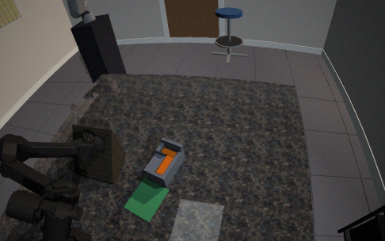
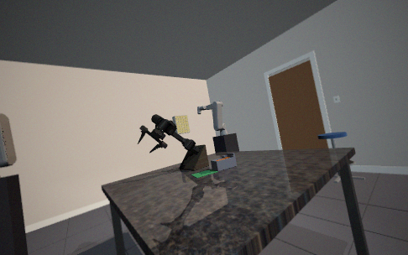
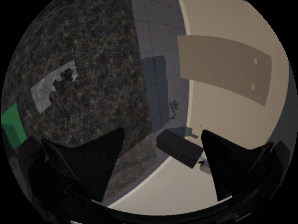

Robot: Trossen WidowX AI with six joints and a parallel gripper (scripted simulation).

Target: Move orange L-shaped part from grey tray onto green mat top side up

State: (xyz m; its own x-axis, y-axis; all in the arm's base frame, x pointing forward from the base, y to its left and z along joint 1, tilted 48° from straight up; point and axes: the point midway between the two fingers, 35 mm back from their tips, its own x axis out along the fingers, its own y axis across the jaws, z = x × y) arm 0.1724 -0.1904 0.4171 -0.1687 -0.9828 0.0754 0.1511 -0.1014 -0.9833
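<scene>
Now: gripper tip 50 cm to the right of the orange L-shaped part, 19 cm above it and 9 cm short of it. Also, from my gripper tip: green mat (34 cm to the left, 25 cm below, 6 cm ahead).
</scene>
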